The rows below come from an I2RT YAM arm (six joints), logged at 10 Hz.
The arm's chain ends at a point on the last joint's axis. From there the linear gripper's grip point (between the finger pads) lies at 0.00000 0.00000 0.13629 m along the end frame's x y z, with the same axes.
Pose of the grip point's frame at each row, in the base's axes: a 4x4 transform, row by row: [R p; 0 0 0 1], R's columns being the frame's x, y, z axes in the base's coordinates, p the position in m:
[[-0.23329, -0.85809, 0.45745, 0.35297], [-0.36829, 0.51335, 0.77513, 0.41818], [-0.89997, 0.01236, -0.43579, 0.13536], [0, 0, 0, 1]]
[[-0.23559, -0.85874, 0.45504, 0.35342], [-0.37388, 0.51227, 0.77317, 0.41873], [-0.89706, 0.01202, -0.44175, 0.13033], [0, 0, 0, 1]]
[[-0.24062, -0.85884, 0.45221, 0.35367], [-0.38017, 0.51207, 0.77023, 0.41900], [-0.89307, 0.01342, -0.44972, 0.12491], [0, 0, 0, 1]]
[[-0.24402, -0.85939, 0.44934, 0.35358], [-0.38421, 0.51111, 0.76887, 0.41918], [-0.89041, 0.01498, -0.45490, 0.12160], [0, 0, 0, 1]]
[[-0.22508, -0.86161, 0.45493, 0.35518], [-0.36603, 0.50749, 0.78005, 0.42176], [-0.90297, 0.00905, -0.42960, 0.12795], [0, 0, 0, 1]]
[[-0.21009, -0.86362, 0.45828, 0.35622], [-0.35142, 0.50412, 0.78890, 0.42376], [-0.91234, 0.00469, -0.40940, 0.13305], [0, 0, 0, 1]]
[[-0.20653, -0.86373, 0.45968, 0.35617], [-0.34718, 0.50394, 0.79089, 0.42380], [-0.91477, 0.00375, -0.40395, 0.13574], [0, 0, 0, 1]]
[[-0.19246, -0.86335, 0.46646, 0.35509], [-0.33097, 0.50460, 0.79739, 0.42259], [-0.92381, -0.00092, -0.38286, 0.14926], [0, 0, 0, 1]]
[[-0.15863, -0.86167, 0.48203, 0.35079], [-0.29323, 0.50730, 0.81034, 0.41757], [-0.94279, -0.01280, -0.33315, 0.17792], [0, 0, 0, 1]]
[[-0.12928, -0.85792, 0.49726, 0.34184], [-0.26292, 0.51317, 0.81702, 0.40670], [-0.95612, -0.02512, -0.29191, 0.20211], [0, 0, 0, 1]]
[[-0.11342, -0.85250, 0.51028, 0.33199], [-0.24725, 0.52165, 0.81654, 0.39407], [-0.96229, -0.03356, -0.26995, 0.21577], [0, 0, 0, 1]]
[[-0.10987, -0.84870, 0.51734, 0.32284], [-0.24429, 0.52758, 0.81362, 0.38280], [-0.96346, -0.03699, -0.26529, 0.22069], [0, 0, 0, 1]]
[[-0.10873, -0.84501, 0.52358, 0.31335], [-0.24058, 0.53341, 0.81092, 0.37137], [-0.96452, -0.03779, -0.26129, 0.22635], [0, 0, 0, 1]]
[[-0.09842, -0.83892, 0.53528, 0.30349], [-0.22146, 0.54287, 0.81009, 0.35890], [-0.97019, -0.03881, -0.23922, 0.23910], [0, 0, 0, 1]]
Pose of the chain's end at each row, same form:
[[-0.23329, -0.85809, 0.45745, 0.29062], [-0.36829, 0.51335, 0.77513, 0.31254], [-0.89997, 0.01236, -0.43579, 0.19475], [0, 0, 0, 1]]
[[-0.23559, -0.85874, 0.45504, 0.29140], [-0.37388, 0.51227, 0.77317, 0.31335], [-0.89706, 0.01202, -0.44175, 0.19054], [0, 0, 0, 1]]
[[-0.24062, -0.85884, 0.45221, 0.29204], [-0.38017, 0.51207, 0.77023, 0.31403], [-0.89307, 0.01342, -0.44972, 0.18620], [0, 0, 0, 1]]
[[-0.24402, -0.85939, 0.44934, 0.29234], [-0.38421, 0.51111, 0.76887, 0.31439], [-0.89041, 0.01498, -0.45490, 0.18360], [0, 0, 0, 1]]
[[-0.22508, -0.86161, 0.45493, 0.29318], [-0.36603, 0.50749, 0.78005, 0.31545], [-0.90297, 0.00905, -0.42960, 0.18650], [0, 0, 0, 1]]
[[-0.21009, -0.86362, 0.45828, 0.29376], [-0.35142, 0.50412, 0.78890, 0.31624], [-0.91234, 0.00469, -0.40940, 0.18885], [0, 0, 0, 1]]
[[-0.20653, -0.86373, 0.45968, 0.29352], [-0.34718, 0.50394, 0.79089, 0.31601], [-0.91477, 0.00375, -0.40395, 0.19079], [0, 0, 0, 1]]
[[-0.19246, -0.86335, 0.46646, 0.29152], [-0.33097, 0.50460, 0.79739, 0.31391], [-0.92381, -0.00092, -0.38286, 0.20144], [0, 0, 0, 1]]
[[-0.15863, -0.86167, 0.48203, 0.28509], [-0.29323, 0.50730, 0.81034, 0.30713], [-0.94279, -0.01280, -0.33315, 0.22333], [0, 0, 0, 1]]
[[-0.12928, -0.85792, 0.49726, 0.27407], [-0.26292, 0.51317, 0.81702, 0.29535], [-0.95612, -0.02512, -0.29191, 0.24189], [0, 0, 0, 1]]
[[-0.11342, -0.85250, 0.51028, 0.26244], [-0.24725, 0.52165, 0.81654, 0.28278], [-0.96229, -0.03356, -0.26995, 0.25256], [0, 0, 0, 1]]
[[-0.10987, -0.84870, 0.51734, 0.25233], [-0.24429, 0.52758, 0.81362, 0.27191], [-0.96346, -0.03699, -0.26529, 0.25685], [0, 0, 0, 1]]
[[-0.10873, -0.84501, 0.52358, 0.24199], [-0.24058, 0.53341, 0.81092, 0.26085], [-0.96452, -0.03779, -0.26129, 0.26196], [0, 0, 0, 1]]
[[-0.09842, -0.83892, 0.53528, 0.23054], [-0.22146, 0.54287, 0.81009, 0.24849], [-0.97019, -0.03881, -0.23922, 0.27170], [0, 0, 0, 1]]

